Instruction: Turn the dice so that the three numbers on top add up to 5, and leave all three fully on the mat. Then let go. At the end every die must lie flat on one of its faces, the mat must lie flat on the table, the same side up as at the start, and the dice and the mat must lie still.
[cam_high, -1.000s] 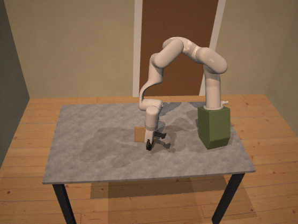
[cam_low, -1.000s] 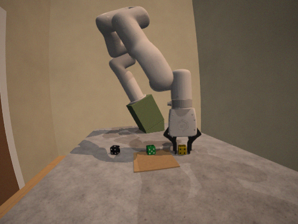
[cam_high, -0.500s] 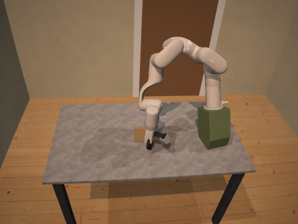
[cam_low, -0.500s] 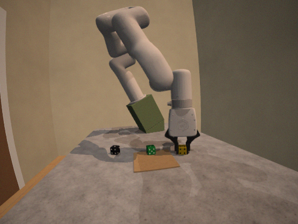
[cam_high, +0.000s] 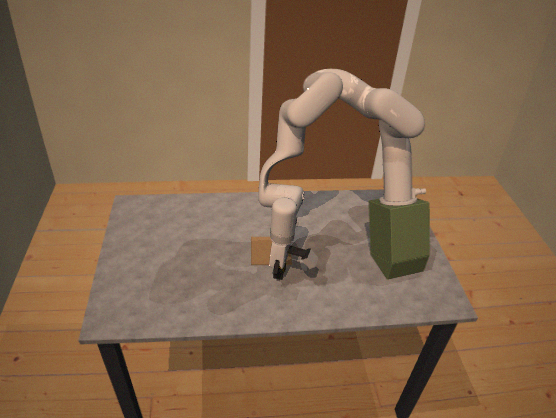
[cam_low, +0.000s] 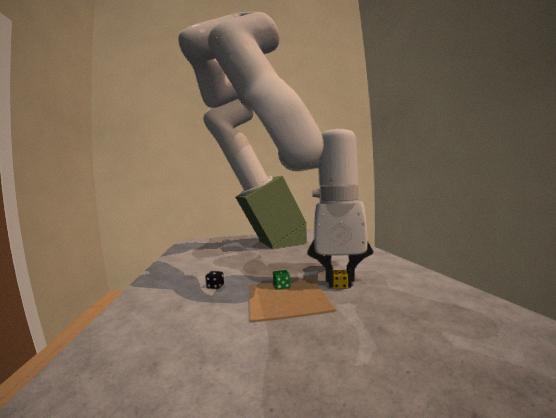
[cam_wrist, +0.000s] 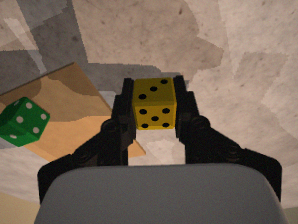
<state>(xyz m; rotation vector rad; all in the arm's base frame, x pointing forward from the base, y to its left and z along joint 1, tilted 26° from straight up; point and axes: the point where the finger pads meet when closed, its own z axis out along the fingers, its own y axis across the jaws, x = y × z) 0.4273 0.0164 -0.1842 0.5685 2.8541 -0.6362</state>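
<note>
My gripper is now 10 mm above the yellow die. From my hand the other things lie so: tan mat: 120 mm to the right, 20 mm below, 10 mm ahead; green die: 110 mm to the right, 30 mm behind; black die: 250 mm to the right, 90 mm behind, 10 mm below.
</note>
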